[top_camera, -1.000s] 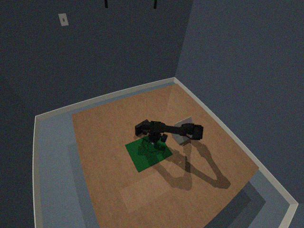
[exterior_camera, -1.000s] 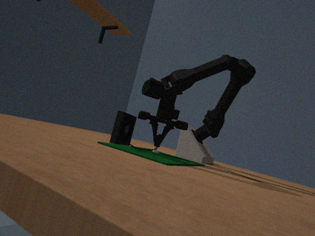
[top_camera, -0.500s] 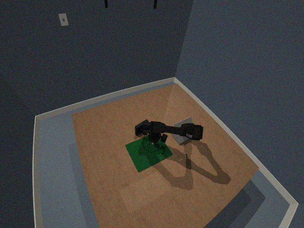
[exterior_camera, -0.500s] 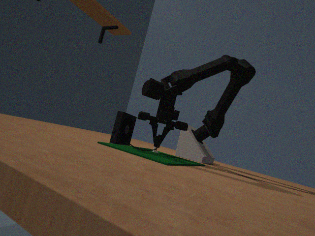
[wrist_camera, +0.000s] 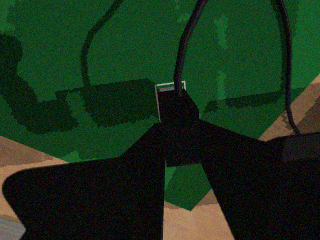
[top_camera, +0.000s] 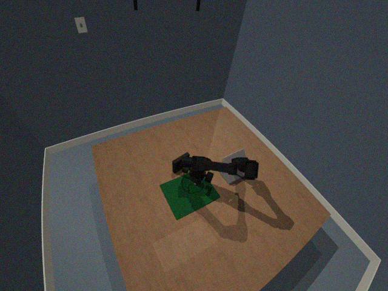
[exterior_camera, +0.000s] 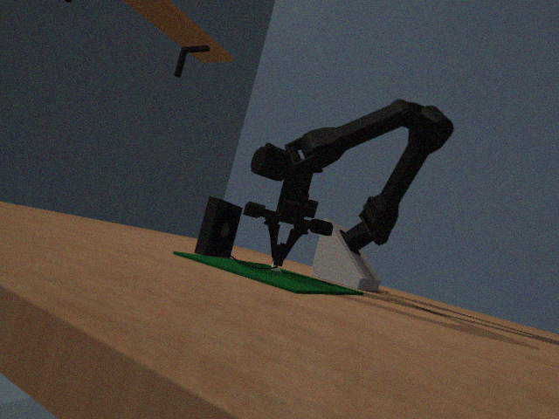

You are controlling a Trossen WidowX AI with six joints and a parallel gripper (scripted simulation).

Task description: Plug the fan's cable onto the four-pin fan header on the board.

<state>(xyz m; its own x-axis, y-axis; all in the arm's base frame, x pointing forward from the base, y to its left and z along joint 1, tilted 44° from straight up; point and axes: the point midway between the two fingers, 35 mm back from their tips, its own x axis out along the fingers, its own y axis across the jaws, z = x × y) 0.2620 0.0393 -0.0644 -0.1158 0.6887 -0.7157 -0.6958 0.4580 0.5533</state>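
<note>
Now: gripper tip 1 cm below the fan cable plug. The rest, counted from my gripper tip: black fan (12 cm to the right, 5 cm ahead, 3 cm above); green board (6 cm ahead, 5 cm to the left, 4 cm below).
</note>
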